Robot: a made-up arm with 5 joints.
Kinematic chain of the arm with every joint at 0, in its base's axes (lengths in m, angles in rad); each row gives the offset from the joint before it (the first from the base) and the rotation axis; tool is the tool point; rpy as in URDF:
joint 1: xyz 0.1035 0 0.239 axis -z
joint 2: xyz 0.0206 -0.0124 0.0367 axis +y
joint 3: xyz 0.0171 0 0.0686 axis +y
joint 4: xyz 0.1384 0 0.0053 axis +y
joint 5: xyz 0.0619 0.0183 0 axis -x
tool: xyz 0 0 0 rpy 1.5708 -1.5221 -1.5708
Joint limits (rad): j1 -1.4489..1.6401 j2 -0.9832..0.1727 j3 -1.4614..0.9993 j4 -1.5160..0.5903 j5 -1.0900..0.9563
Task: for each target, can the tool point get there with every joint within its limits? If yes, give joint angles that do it. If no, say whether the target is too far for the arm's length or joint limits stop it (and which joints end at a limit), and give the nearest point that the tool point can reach.
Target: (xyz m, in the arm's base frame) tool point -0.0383 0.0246 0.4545
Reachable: yes | joints 0.1306 -0.8566 -1.1392 -1.1941 -0.5648
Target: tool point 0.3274 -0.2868 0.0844
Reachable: no: too far | nearest point 0.2295 -0.1614 0.2138 | short by 0.205 m
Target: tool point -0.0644 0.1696 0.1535
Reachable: no: joint limits stop it (at a limit: joint 1, joint 2) | nearest point 0.1150 0.1425 0.1631 | short by 0.182 m
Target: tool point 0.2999 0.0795 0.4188
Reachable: yes | joints -0.3567 -0.1728 -0.1078 -0.2100 0.2399
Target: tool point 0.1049 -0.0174 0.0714
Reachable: no: joint limits stop it (at a limit: joint 2, joint 3, joint 4) | nearest point 0.1112 -0.0959 0.1541 | short by 0.114 m
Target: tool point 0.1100 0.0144 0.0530
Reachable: no: joint limits stop it (at a limit: joint 2, joint 3, joint 4) | nearest point 0.1431 0.0877 0.1541 | short by 0.129 m
